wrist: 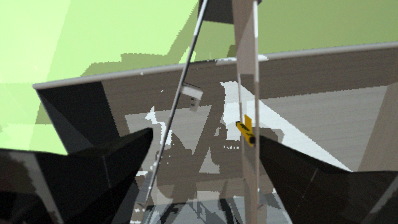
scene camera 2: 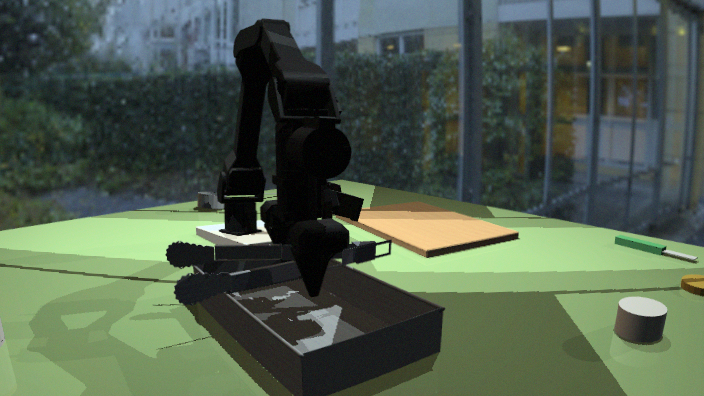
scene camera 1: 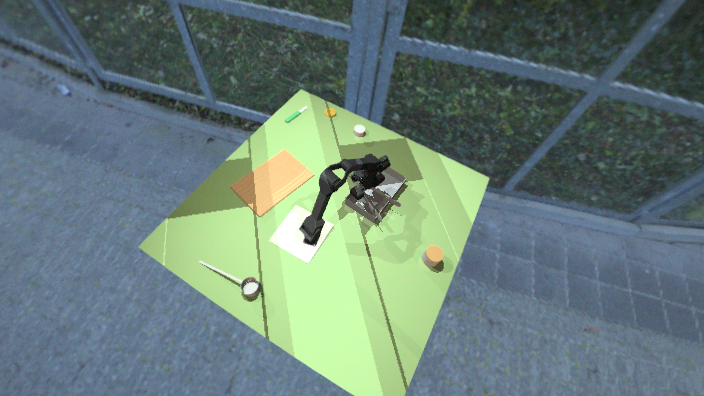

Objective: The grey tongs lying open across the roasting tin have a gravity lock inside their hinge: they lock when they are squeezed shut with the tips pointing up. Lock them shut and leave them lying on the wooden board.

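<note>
A wooden board [scene camera 2: 427, 230] is part of the scene, appearing from scene camera 1 as well, where the board [scene camera 1: 264, 187] shares the view with a dark roasting tin [scene camera 1: 393, 182]. Scene camera 2 also shows the tin [scene camera 2: 359, 327], and so does the wrist view, with the tin [wrist: 327, 103] in it. The gripper [scene camera 2: 302, 284] is open and holds nothing; the wrist view includes the gripper [wrist: 205, 136] too.
</note>
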